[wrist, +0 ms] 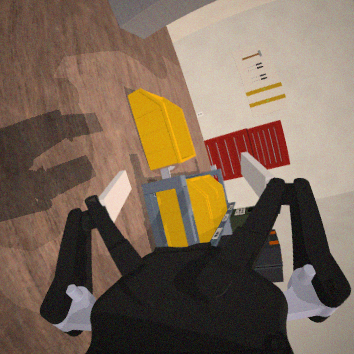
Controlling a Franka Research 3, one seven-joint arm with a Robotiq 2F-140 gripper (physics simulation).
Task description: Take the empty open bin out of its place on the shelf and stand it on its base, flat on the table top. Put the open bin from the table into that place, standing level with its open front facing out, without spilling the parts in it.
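Observation:
A yellow open bin stands on the wooden table top, just beyond one end of the blue-grey shelf. I see it from outside; its inside and any parts in it are hidden. In the shelf, yellow bins show on two levels: one nearer the table and more on the level farther from it. I cannot tell which bin is the empty one. My gripper is wide open with nothing between its fingers. Its fingertips appear on either side of the shelf's end in the picture, and its body hides the shelf's near part.
A dark case and a dark green case show beside the shelf, partly behind my right finger. A grey block is at the top. A red panelled unit and hanging tools are by the pale wall. Arm shadows fall on the wooden table.

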